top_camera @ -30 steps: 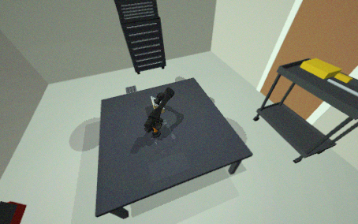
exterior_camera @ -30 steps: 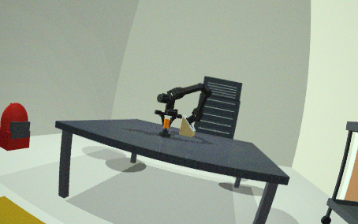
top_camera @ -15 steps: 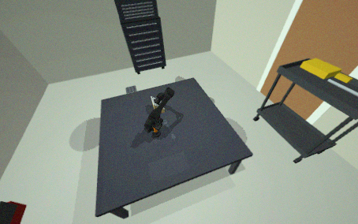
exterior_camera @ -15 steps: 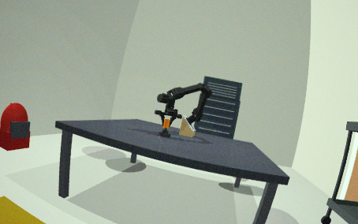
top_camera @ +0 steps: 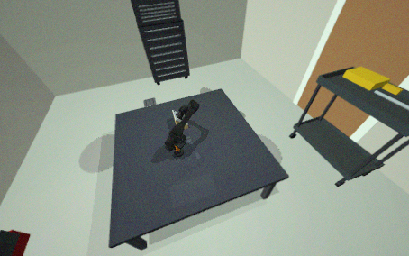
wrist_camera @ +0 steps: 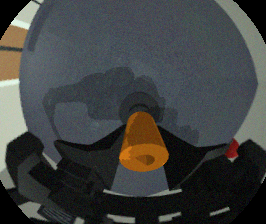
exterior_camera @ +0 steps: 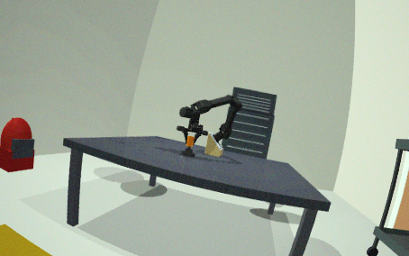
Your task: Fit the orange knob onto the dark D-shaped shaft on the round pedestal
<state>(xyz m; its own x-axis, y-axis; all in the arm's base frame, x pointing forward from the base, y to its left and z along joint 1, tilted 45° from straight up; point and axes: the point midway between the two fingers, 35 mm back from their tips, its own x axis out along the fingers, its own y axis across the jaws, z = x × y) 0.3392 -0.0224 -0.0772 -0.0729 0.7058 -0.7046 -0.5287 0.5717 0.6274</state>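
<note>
My gripper tip is now 20 mm below the orange knob. Also, from my gripper tip: dark shaft fixture: 40 mm below.
</note>
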